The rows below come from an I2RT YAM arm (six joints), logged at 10 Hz.
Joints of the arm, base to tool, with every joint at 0 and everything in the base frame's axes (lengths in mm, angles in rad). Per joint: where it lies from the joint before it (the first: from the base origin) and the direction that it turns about. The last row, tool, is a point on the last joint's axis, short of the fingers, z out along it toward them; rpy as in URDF.
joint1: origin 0.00 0.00 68.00 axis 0 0 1
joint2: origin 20.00 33.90 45.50 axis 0 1 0
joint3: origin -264.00 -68.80 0.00 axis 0 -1 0
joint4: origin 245.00 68.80 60.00 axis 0 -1 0
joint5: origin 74.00 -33.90 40.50 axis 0 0 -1
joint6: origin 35.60 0.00 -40.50 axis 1 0 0
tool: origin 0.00 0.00 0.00 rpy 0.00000 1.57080 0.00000
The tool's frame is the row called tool.
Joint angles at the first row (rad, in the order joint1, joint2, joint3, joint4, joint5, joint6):
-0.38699 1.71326 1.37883 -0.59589 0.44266 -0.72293
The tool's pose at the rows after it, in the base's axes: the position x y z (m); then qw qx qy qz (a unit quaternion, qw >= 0):
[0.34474, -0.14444, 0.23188, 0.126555, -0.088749, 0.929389, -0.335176]
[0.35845, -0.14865, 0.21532, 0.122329, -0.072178, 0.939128, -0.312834]
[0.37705, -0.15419, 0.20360, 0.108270, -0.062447, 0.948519, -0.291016]
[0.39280, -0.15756, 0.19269, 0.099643, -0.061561, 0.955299, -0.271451]
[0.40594, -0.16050, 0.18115, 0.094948, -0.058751, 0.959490, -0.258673]
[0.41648, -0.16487, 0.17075, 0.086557, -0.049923, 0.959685, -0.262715]
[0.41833, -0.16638, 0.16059, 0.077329, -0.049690, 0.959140, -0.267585]
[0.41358, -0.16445, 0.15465, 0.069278, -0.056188, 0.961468, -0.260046]
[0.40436, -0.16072, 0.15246, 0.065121, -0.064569, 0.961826, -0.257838]
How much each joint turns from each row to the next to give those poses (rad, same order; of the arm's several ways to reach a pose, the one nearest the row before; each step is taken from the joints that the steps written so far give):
0.03422 0.04458 -0.07102 0.05238 0.03730 0.03470
0.00002 0.07909 0.04259 -0.00961 -0.02453 0.05617
0.00149 0.09877 0.09728 -0.05742 -0.01925 0.04278
0.00342 0.08138 0.08057 -0.04036 -0.02493 0.02147
0.00270 0.06909 0.06176 -0.01810 -0.01638 0.01813
0.00011 0.05968 0.05214 -0.00758 0.01810 0.01789
-0.00058 0.02433 -0.00181 0.01403 0.01658 -0.00083
-0.00020 -0.00587 -0.03034 0.00382 -0.00922 -0.00704
0.00064 -0.03193 -0.05913 0.02026 -0.00317 -0.01456

